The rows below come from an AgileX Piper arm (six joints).
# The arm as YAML. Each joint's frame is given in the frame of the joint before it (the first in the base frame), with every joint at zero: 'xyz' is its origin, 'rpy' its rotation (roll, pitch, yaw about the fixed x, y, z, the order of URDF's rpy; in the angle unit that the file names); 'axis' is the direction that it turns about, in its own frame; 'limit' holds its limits. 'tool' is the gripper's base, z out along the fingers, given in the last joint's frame.
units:
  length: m
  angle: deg
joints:
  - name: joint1
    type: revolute
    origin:
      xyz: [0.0, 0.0, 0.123]
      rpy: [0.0, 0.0, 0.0]
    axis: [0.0, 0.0, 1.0]
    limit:
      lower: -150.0
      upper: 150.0
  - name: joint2
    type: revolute
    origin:
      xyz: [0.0, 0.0, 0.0]
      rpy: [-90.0, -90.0, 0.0]
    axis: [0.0, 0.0, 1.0]
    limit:
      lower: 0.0
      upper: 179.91
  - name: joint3
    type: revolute
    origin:
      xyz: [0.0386, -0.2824, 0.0]
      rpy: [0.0, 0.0, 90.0]
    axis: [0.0, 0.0, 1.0]
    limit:
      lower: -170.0
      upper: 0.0
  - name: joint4
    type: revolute
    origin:
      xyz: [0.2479, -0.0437, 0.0]
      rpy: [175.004, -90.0, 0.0]
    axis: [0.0, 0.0, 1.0]
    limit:
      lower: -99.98
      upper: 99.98
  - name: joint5
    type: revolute
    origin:
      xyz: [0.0, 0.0, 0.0]
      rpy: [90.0, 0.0, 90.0]
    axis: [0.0, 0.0, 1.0]
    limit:
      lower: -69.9
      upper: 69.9
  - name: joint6
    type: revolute
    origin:
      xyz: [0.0, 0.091, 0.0]
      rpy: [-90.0, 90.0, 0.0]
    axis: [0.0, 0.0, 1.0]
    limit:
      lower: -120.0
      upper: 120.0
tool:
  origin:
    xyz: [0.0, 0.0, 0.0]
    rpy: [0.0, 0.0, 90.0]
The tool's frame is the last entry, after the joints.
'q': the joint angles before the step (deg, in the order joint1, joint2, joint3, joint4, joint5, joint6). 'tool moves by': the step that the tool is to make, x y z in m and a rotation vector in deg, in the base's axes. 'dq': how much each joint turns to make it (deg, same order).
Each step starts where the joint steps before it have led.
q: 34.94, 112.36, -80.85, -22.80, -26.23, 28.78
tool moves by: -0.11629, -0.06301, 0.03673, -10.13, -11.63, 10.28
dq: 0.00, -26.91, 27.16, -18.01, -4.67, 0.02
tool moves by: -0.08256, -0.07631, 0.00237, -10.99, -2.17, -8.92
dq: 0.00, -25.76, 17.47, -6.30, 17.65, 0.22
